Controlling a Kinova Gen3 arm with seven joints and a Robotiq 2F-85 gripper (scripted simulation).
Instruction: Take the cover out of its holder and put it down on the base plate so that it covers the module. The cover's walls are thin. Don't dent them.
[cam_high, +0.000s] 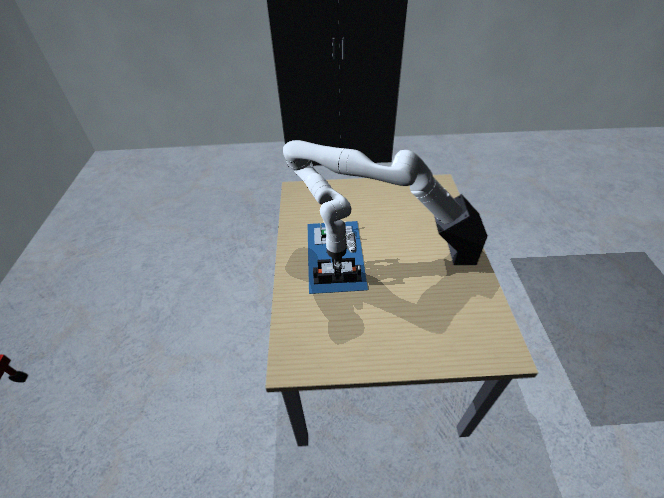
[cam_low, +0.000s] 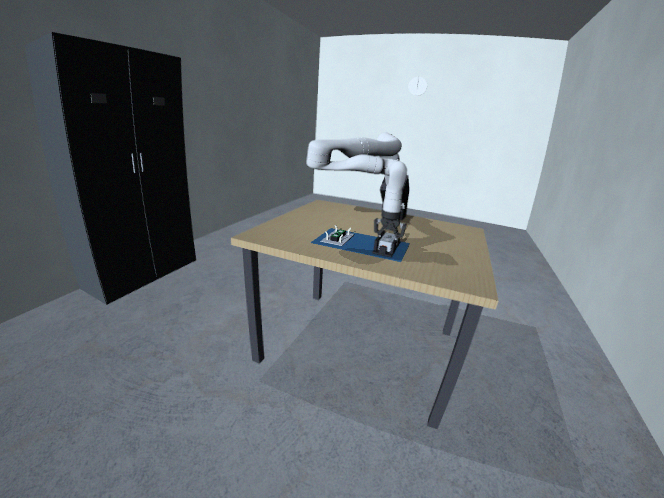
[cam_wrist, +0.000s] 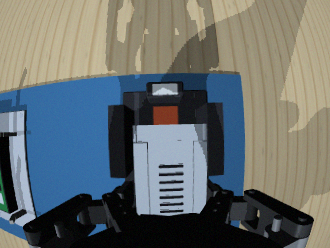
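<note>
Now: hand right at the light grey cover.
</note>
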